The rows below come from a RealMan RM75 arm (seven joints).
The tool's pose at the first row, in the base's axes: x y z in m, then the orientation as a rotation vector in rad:
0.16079, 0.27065, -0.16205, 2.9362, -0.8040, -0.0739
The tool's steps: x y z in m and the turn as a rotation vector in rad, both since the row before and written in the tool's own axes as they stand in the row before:
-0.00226, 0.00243, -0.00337, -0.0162, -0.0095, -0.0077
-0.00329, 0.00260, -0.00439, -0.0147, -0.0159, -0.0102
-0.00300, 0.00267, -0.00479, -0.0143, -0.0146, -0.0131
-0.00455, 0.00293, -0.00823, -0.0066, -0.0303, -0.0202
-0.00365, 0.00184, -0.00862, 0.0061, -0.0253, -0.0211
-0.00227, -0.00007, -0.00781, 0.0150, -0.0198, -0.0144
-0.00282, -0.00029, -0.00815, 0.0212, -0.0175, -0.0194
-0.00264, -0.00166, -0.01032, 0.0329, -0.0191, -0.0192
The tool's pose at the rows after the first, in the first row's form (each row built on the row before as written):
0.15786, 0.26999, -0.15839, 2.9261, -0.7897, -0.0945
0.15412, 0.26981, -0.15362, 2.9194, -0.7731, -0.1240
0.15074, 0.26945, -0.14837, 2.9137, -0.7522, -0.1516
0.14645, 0.26994, -0.13952, 2.9198, -0.7256, -0.2003
0.14378, 0.27083, -0.13040, 2.9369, -0.7005, -0.2380
0.14320, 0.27250, -0.12246, 2.9587, -0.6870, -0.2647
0.14237, 0.27443, -0.11409, 2.9880, -0.6676, -0.2869
0.14273, 0.27731, -0.10371, 3.0282, -0.6521, -0.3090

